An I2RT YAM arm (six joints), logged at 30 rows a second.
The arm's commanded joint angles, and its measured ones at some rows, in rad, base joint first. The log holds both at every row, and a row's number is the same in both.
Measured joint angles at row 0:
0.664 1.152 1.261 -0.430 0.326 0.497
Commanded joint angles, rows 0 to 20:
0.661 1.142 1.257 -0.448 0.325 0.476
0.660 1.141 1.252 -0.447 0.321 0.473
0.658 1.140 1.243 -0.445 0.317 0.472
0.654 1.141 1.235 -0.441 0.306 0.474
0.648 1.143 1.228 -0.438 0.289 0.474
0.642 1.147 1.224 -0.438 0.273 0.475
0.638 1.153 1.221 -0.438 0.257 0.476
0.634 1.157 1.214 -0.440 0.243 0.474
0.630 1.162 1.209 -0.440 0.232 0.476
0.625 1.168 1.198 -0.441 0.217 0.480
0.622 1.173 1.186 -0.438 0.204 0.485
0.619 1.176 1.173 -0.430 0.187 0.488
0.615 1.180 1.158 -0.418 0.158 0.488
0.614 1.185 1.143 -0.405 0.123 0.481
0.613 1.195 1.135 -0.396 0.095 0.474
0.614 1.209 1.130 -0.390 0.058 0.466
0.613 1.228 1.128 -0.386 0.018 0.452
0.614 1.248 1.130 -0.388 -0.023 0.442
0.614 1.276 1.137 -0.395 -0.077 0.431
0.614 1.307 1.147 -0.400 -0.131 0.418
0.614 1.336 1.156 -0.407 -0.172 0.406
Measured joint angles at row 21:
0.613 1.288 1.132 -0.424 0.005 0.454
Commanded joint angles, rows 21 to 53:
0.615 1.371 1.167 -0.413 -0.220 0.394
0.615 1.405 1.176 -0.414 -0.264 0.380
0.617 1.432 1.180 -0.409 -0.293 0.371
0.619 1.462 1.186 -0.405 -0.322 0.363
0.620 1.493 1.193 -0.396 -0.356 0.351
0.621 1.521 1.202 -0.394 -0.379 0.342
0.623 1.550 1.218 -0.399 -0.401 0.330
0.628 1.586 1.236 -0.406 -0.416 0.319
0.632 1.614 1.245 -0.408 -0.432 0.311
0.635 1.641 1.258 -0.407 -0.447 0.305
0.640 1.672 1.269 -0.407 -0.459 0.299
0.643 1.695 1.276 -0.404 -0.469 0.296
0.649 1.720 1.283 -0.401 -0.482 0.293
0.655 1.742 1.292 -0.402 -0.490 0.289
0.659 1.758 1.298 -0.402 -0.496 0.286
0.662 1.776 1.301 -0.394 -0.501 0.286
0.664 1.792 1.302 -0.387 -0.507 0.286
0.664 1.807 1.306 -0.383 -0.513 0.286
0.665 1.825 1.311 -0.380 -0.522 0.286
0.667 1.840 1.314 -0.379 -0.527 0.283
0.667 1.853 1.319 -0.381 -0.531 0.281
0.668 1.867 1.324 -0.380 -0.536 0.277
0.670 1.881 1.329 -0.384 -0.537 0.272
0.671 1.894 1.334 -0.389 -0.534 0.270
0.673 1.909 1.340 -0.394 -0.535 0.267
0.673 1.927 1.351 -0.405 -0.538 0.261
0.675 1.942 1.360 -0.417 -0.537 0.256
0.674 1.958 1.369 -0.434 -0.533 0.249
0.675 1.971 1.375 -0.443 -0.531 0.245
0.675 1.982 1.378 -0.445 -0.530 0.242
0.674 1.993 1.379 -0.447 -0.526 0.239
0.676 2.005 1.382 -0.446 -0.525 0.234
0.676 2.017 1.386 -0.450 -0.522 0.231
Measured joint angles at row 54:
0.674 1.996 1.367 -0.430 -0.519 0.261
